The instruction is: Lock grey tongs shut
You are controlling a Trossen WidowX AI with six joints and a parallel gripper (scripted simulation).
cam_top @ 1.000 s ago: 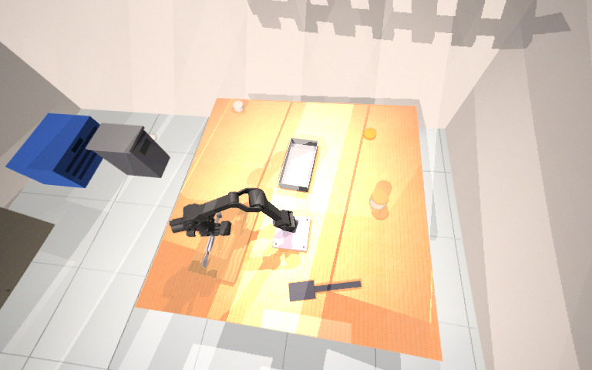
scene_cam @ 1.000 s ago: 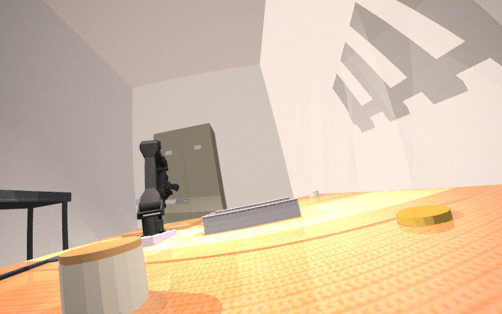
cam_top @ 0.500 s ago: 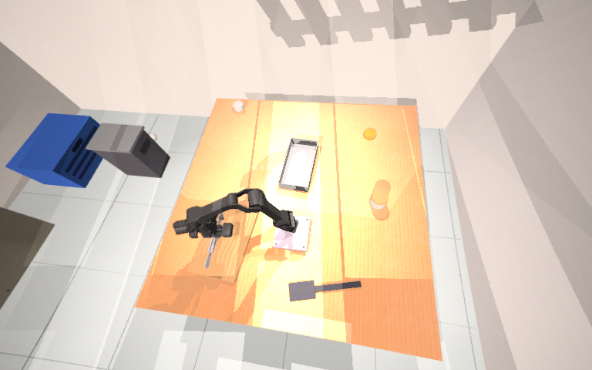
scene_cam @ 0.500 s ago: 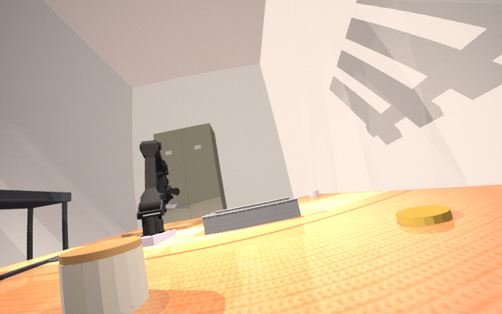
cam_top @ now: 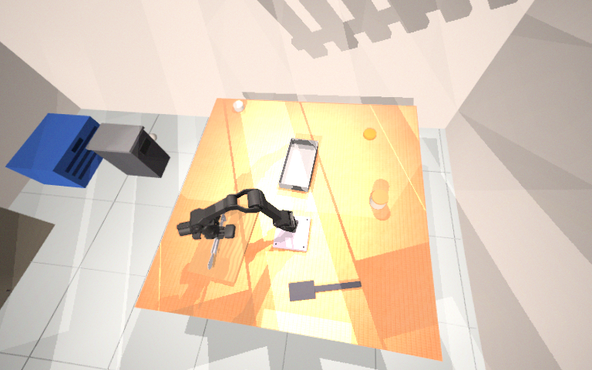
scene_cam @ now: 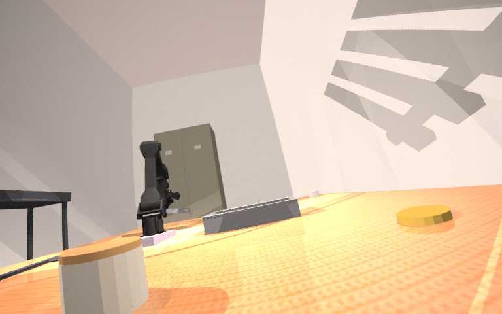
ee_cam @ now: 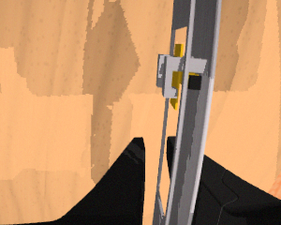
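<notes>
My gripper tip is 5 cm above the wooden board. The rest, counted from my gripper tip: grey roasting tin 51 cm ahead, 25 cm to the right, 3 cm below; then dark spatula 9 cm behind, 51 cm to the right, 6 cm below; then lidded white pot 39 cm ahead, 69 cm to the right, 3 cm below.
</notes>
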